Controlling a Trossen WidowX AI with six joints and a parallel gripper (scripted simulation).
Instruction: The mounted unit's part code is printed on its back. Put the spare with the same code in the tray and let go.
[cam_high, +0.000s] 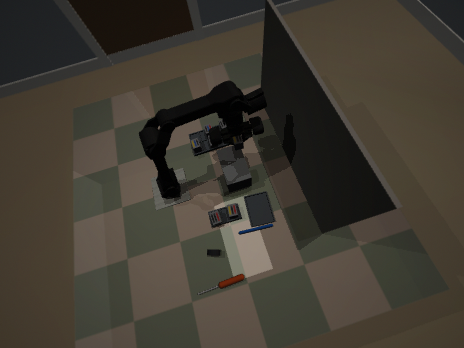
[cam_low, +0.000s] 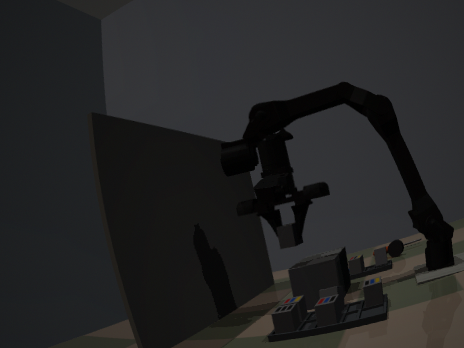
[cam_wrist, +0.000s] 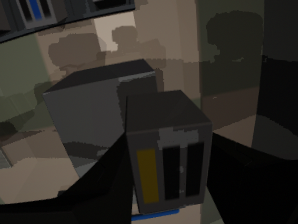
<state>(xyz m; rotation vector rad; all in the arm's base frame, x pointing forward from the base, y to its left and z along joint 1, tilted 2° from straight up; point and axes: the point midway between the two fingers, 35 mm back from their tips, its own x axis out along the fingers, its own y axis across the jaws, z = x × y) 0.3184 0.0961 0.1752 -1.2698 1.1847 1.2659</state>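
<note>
Now: the dark flat tray 23 cm to the right of my gripper tip, 15 cm below it and 4 cm ahead of it. Round my gripper tip: mounted unit (10 cm below, 5 cm to the right, 3 cm behind); then rack (24 cm to the right, 15 cm below, 10 cm behind); then dark panel (21 cm ahead, 7 cm above, 2 cm to the right).
</note>
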